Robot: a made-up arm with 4 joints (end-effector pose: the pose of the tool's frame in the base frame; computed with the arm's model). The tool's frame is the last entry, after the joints. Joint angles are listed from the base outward.
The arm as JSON. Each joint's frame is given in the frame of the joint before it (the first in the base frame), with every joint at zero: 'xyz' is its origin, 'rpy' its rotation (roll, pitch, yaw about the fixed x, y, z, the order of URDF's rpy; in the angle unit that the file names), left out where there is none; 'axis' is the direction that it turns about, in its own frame. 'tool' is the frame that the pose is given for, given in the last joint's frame.
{
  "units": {
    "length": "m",
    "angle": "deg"
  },
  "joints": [
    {
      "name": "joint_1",
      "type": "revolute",
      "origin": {
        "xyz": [
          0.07,
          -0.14,
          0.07
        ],
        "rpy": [
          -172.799,
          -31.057,
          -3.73
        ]
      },
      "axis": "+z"
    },
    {
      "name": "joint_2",
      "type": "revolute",
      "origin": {
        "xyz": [
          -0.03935,
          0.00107,
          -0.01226
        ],
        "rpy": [
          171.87,
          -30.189,
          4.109
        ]
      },
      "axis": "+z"
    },
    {
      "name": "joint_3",
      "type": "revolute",
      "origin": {
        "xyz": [
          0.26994,
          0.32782,
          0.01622
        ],
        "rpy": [
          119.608,
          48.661,
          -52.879
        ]
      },
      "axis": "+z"
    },
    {
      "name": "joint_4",
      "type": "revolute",
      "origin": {
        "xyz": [
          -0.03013,
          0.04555,
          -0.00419
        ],
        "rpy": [
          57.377,
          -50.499,
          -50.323
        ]
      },
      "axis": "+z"
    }
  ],
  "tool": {
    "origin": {
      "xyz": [
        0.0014,
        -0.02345,
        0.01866
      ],
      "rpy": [
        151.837,
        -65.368,
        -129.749
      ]
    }
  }
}
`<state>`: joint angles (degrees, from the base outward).
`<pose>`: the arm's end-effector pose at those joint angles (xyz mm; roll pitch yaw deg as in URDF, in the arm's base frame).
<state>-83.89 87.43 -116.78 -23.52</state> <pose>-291.9 -358.6 -42.8 -140.78 3.02 85.63</pose>
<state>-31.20 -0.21 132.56 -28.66</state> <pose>167.3 276.6 -58.8 -76.76 66.17 4.19</pose>
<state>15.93 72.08 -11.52 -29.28</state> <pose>-79.7 260.7 196.6 7.46 -53.03 -169.41</pose>
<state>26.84 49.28 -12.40 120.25</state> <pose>135.3 216.9 210.5 139.33 -11.84 174.41</pose>
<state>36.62 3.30 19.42 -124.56</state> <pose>417.4 -4.3 222.9 -93.25 -42.51 125.56</pose>
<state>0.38 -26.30 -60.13 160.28</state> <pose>384.9 -53.2 91.9 138.57 -25.52 169.37</pose>
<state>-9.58 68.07 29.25 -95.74</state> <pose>-235.0 207.8 111.6 -35.44 -26.60 -158.38</pose>
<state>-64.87 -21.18 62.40 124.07</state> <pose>65.2 229.8 -74.0 -107.99 62.10 -148.25</pose>
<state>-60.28 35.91 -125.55 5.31</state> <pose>-177.4 99.0 -139.5 -111.07 -36.82 20.38</pose>
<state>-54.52 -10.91 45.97 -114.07</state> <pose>52.1 271.3 -31.2 -35.01 11.59 164.44</pose>
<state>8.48 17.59 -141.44 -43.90</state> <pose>306.3 194.4 66.2 -122.76 14.72 -62.99</pose>
